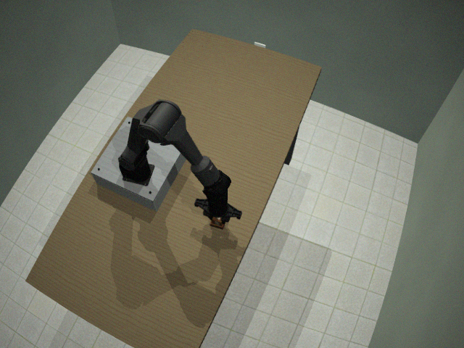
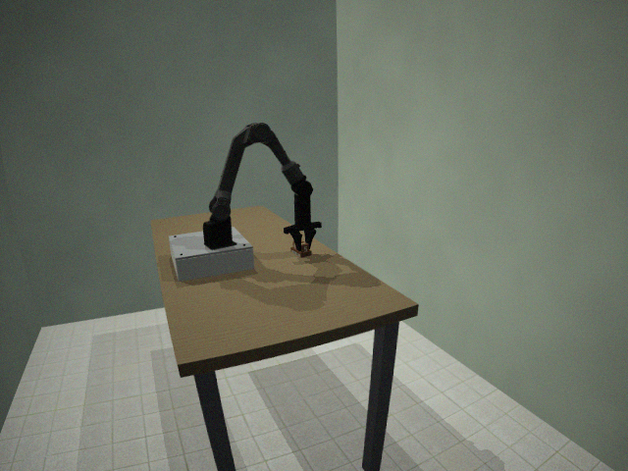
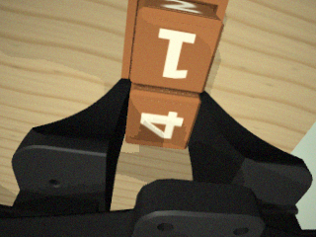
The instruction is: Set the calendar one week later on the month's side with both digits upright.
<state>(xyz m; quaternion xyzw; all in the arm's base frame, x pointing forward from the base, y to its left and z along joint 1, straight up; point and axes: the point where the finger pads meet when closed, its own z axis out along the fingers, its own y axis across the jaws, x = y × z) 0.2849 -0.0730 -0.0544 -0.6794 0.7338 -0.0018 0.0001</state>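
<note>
My gripper is now 20 mm to the right of the brown tray and 20 mm above it. From my hand the other things lie so: cube: right at my hand.
</note>
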